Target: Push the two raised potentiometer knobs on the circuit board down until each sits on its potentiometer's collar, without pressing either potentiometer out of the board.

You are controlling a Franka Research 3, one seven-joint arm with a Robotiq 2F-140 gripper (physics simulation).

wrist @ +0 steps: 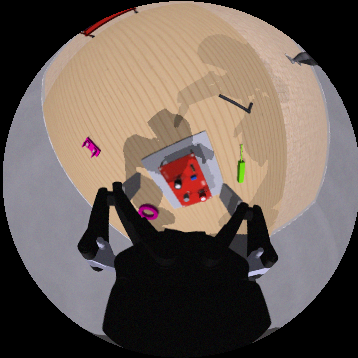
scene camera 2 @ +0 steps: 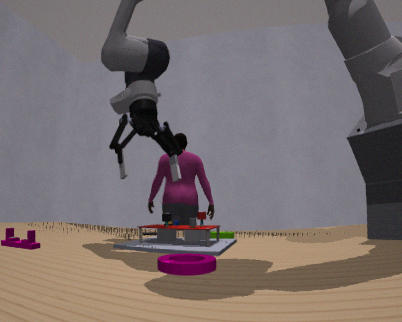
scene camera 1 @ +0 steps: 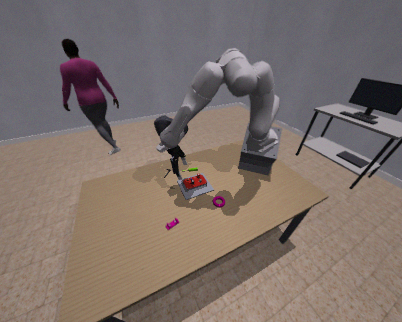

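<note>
The red circuit board (scene camera 1: 195, 182) (scene camera 2: 179, 227) (wrist: 183, 168) stands on a grey base plate (scene camera 1: 192, 194) (scene camera 2: 127, 246) (wrist: 211, 146). A black knob (scene camera 2: 167, 217) (wrist: 178, 184) and a red knob (scene camera 2: 201, 215) (wrist: 203, 198) stand raised, with shaft showing below each in scene camera 2. A grey knob (scene camera 2: 192, 222) (wrist: 186, 197) sits lower, near the board surface. My gripper (scene camera 1: 182, 170) (scene camera 2: 149, 177) (wrist: 180, 185) is open and empty, above the board's level; in the wrist view its fingers flank the board. Scene camera 2 shows both fingertips well above the knobs.
A magenta ring (scene camera 1: 219, 206) (scene camera 2: 186, 266) (wrist: 141, 212) lies near the base plate. A magenta bracket (scene camera 1: 172, 224) (scene camera 2: 20, 244) (wrist: 91, 147) lies farther off. A green screwdriver (scene camera 1: 193, 169) (scene camera 2: 222, 235) (wrist: 241, 171) and a black hex key (scene camera 1: 167, 173) (wrist: 235, 103) lie beyond the board.
</note>
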